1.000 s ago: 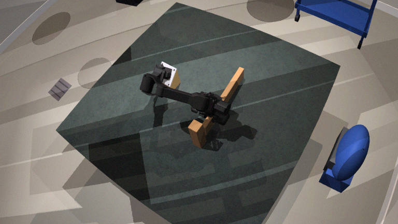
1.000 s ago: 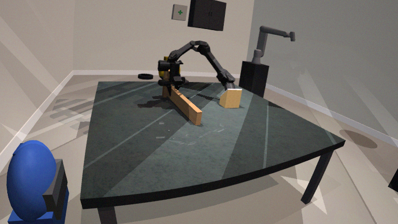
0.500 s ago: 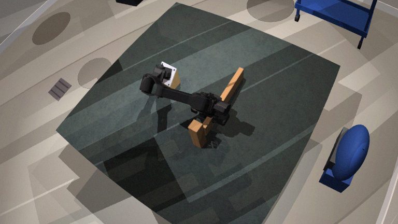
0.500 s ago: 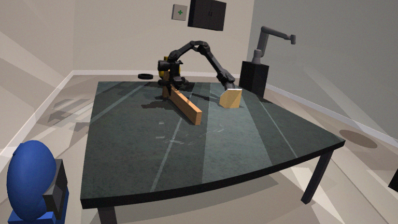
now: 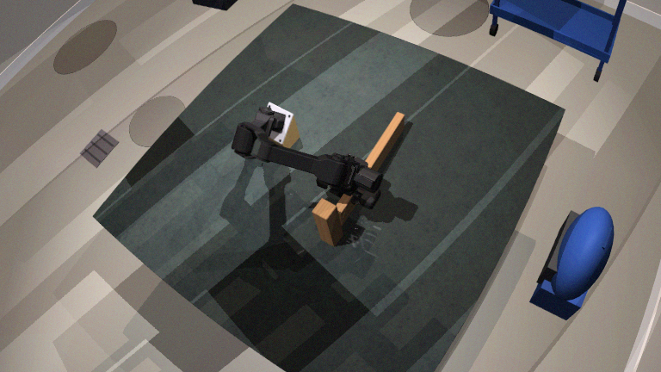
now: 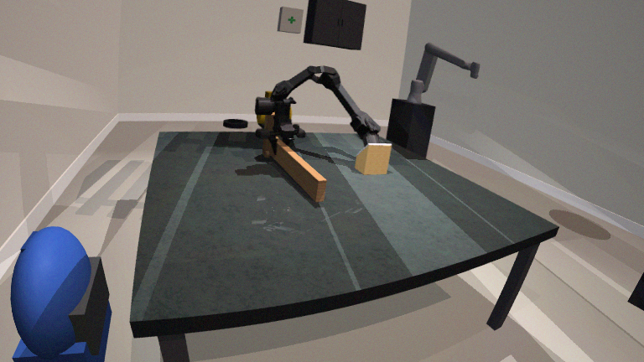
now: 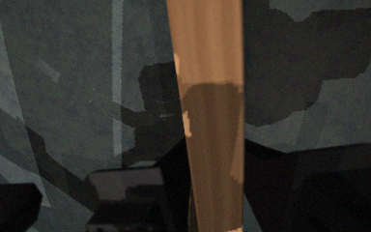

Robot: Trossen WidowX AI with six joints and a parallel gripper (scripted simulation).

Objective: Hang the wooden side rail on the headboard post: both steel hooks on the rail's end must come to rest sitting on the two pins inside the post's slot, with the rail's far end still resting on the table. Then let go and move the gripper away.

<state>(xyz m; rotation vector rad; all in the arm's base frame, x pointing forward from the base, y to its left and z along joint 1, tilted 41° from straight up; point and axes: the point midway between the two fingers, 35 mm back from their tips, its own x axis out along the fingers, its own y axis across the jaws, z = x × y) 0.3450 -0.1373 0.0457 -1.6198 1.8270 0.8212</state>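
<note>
My gripper tip is 11 cm to the left of the headboard post and 4 cm below it.
</note>
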